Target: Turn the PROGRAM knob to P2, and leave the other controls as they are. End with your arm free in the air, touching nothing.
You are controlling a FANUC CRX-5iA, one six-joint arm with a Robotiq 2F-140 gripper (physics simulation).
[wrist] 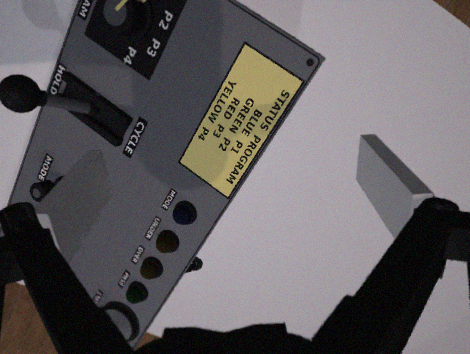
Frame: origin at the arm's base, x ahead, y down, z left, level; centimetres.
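Where they show: gripper, between the fingertips: [231,165].
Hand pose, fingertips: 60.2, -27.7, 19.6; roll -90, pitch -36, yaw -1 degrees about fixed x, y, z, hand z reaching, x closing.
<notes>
After its pixels a point has its place, as x, y, z.
The PROGRAM knob [137,19] {48.6, -5.2, 19.7} is dark, with a pale yellow pointer line, and is cut off by the top edge of the wrist view. It sits on a black dial plate [107,41] {46.1, -1.6, 15.1} where P2, P3 and P4 can be read; P1 does not show. Which mark the pointer is at, I cannot tell. My gripper [231,165] {60.2, -27.7, 19.6} is wide open with nothing between its fingers. Its left finger shows over the lower left of the grey panel [165,100] {55.0, -5.1, 13.7}, its right finger over the white table top [300,200] {81.7, 6.8, 7.0}. The knob lies up and left of the space between the fingers.
A black ball lever [20,93] {42.3, -9.4, 7.9} rises from the CYCLE/HOLD slot. Near the left finger is a MODE switch [42,190] {47.4, -6.5, -3.9}. A yellow status card [235,150] {64.1, -9.0, 14.1}, a blue lamp [184,212] {63.0, -10.1, 4.8}, two amber lamps [167,241] {63.3, -10.0, 0.1} [151,268] {63.6, -10.0, -4.7} and a green lamp [136,292] {63.7, -9.9, -9.4} are on the panel.
</notes>
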